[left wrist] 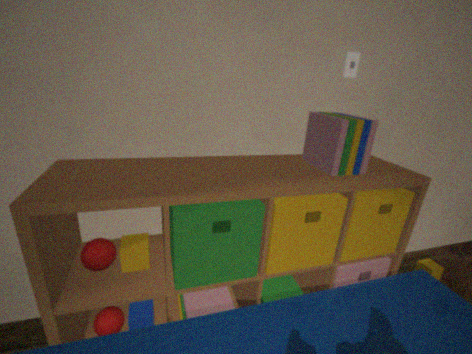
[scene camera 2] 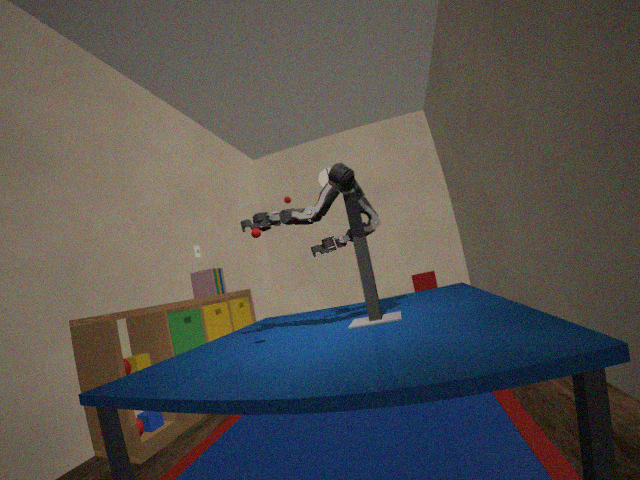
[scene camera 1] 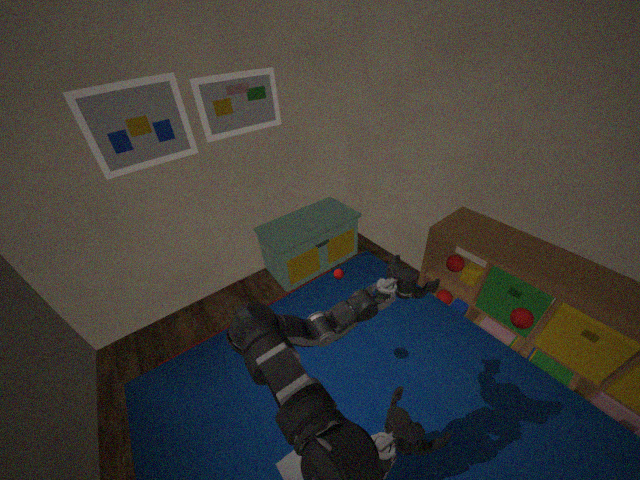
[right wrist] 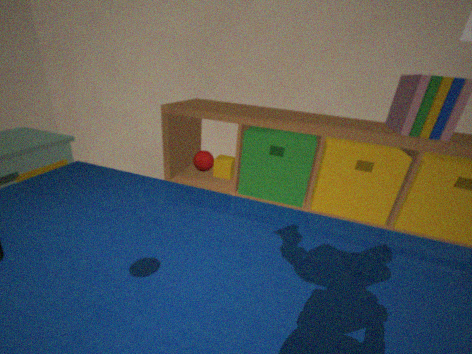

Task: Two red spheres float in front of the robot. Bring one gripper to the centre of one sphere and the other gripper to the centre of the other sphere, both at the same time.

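Observation:
One floating red sphere (scene camera 1: 338, 273) (scene camera 2: 255, 233) is left of the left gripper in scene camera 1 and overlaps its lower edge in scene camera 2. The other floating red sphere (scene camera 1: 521, 318) (scene camera 2: 287, 199) is right of both grippers in scene camera 1 and above the left forearm in scene camera 2. My left gripper (scene camera 1: 419, 268) (scene camera 2: 245, 226) is open and empty. My right gripper (scene camera 1: 424, 411) (scene camera 2: 314, 251) is open and empty, below both spheres in scene camera 2. Neither floating sphere shows in the wrist views.
A blue table (scene camera 2: 361, 361) carries the pedestal (scene camera 2: 367, 273). A wooden shelf (scene camera 1: 516, 235) (scene camera 2: 95, 351) (left wrist: 175, 175) (right wrist: 300, 119) holds bins and red balls (scene camera 1: 455, 262) (left wrist: 98, 254) (right wrist: 203, 160). A teal cabinet (scene camera 1: 310, 219) stands by the wall.

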